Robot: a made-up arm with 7 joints.
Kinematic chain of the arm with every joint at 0, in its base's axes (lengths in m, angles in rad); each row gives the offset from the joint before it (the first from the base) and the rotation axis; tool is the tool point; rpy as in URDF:
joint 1: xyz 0 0 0.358 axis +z
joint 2: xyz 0 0 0 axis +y
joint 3: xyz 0 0 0.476 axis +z
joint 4: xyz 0.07 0 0 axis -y
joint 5: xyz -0.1 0 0.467 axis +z
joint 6: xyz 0 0 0 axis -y
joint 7: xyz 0.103 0 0 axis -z
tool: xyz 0 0 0 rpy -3.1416 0 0
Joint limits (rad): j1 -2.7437..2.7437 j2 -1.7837..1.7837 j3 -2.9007..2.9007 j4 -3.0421..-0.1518 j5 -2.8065..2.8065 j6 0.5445..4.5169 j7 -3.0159..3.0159
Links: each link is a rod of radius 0.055 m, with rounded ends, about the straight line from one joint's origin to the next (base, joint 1, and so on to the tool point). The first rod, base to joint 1, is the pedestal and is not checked.
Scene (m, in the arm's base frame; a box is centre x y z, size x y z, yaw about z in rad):
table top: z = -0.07
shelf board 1: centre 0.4 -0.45 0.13 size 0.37 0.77 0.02 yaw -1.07
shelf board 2: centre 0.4 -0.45 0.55 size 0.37 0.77 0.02 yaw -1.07
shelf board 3: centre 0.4 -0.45 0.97 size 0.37 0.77 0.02 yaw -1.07
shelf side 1: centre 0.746 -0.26 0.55 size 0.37 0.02 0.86 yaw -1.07
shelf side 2: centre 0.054 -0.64 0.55 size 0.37 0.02 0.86 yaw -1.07
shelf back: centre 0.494 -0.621 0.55 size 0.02 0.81 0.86 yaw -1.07
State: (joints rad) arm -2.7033 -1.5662 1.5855 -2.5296 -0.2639 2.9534 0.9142
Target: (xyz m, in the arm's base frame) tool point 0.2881 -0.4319 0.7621
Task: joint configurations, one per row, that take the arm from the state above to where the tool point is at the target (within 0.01 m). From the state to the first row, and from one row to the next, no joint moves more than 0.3 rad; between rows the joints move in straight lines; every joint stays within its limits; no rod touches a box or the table.
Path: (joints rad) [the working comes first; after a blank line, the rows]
Joints at the target: -2.7437 -0.9691 1.0453 -2.2608 -0.1606 2.8220 0.9142
Straight joint move there: touches shelf board 2.

1: -2.5219 -1.5337 1.5156 -2.7004 -0.5280 3.0312 0.9142
2: -2.3405 -1.5011 1.4457 -2.8713 -0.7920 3.1090 0.9142
3: -2.1591 -1.4686 1.3759 -3.0421 -1.0561 3.1869 0.9142
4: -2.2475 -1.4338 1.1642 -2.9614 -0.8050 3.1210 0.9142
5: -2.3359 -1.3991 0.9525 -2.8808 -0.5539 3.0551 0.9142
6: -2.4243 -1.3644 0.7408 -2.8001 -0.3029 2.9892 0.9142
7: -2.5127 -1.3296 0.5292 -2.7195 -0.0518 2.9233 0.9142
8: -2.6282 -1.1494 0.7872 -2.4901 -0.1062 2.8726 0.9142
9: -2.7437 -0.9691 1.0453 -2.2608 -0.1606 2.8220 0.9142

